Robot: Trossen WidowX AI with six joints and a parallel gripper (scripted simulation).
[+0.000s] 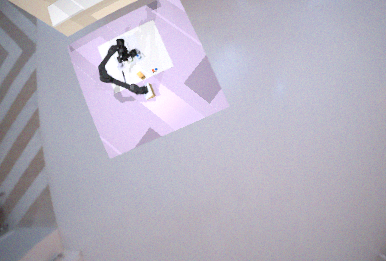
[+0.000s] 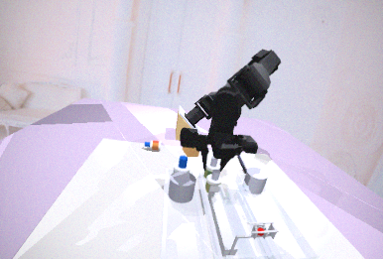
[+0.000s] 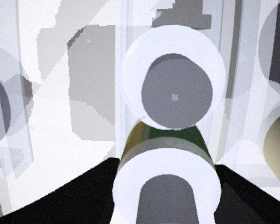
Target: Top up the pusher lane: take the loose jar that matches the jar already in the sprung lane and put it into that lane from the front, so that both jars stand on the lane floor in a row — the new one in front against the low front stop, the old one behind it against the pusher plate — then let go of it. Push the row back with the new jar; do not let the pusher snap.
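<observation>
Now: the clear lane 14 cm ahead of my gripper tip, 3 cm to the left of it and 3 cm below it. Round my gripper tip: dark rod: 12 cm behind, 13 cm to the left, 4 cm below; tan box: 18 cm behind, 4 cm to the right, 1 cm below.
</observation>
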